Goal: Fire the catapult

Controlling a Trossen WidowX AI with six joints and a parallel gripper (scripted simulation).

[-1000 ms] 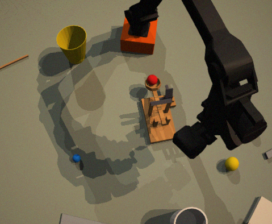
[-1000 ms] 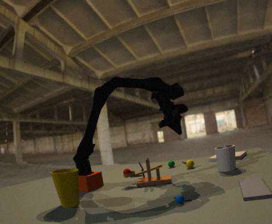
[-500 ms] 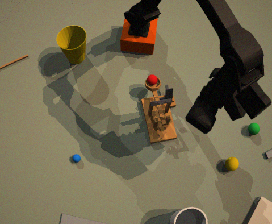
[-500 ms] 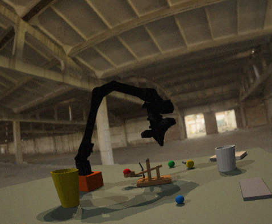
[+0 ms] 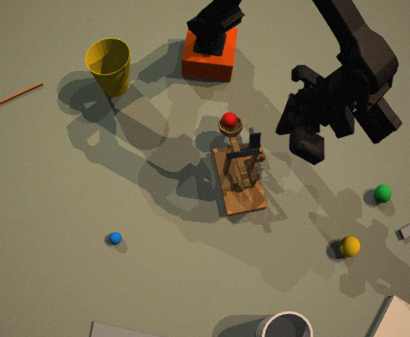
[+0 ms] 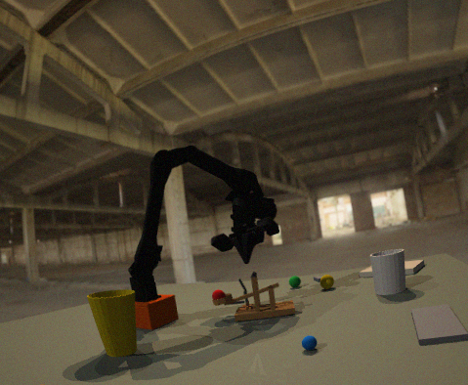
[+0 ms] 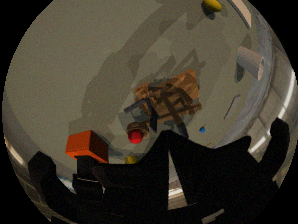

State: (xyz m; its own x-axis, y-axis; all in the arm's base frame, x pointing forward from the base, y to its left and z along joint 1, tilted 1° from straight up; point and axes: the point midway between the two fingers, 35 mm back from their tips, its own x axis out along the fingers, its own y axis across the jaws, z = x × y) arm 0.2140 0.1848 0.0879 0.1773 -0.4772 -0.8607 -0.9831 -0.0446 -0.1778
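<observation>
My gripper tip is 9 cm to the left of the red ball, 7 cm above it and 4 cm past it. From my gripper tip the other things lie so: yellow ball (20 cm to the left, 16 cm ahead, 11 cm below); wooden catapult (8 cm below, 5 cm to the right, 2 cm ahead); green ball (27 cm to the left, 11 cm below, 3 cm ahead).
</observation>
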